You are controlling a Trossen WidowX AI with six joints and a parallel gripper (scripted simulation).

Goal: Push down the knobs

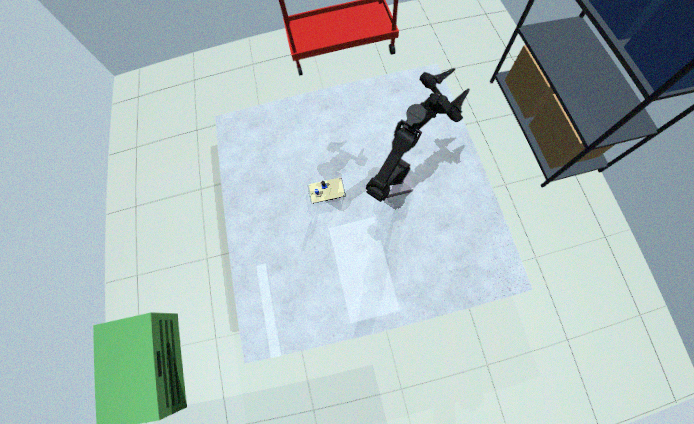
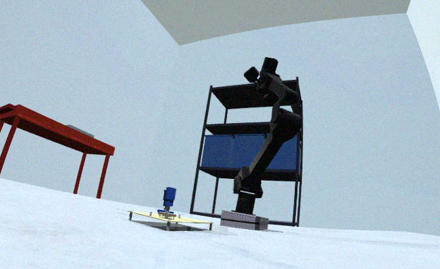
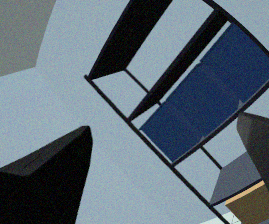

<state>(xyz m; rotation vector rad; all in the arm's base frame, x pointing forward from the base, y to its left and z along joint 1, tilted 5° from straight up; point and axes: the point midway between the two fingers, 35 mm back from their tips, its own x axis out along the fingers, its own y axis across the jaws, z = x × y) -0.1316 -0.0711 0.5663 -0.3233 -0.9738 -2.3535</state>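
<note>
Right now my gripper tip is 560 mm short of the knob, 560 mm above it and 40 mm to the right of it.
</note>
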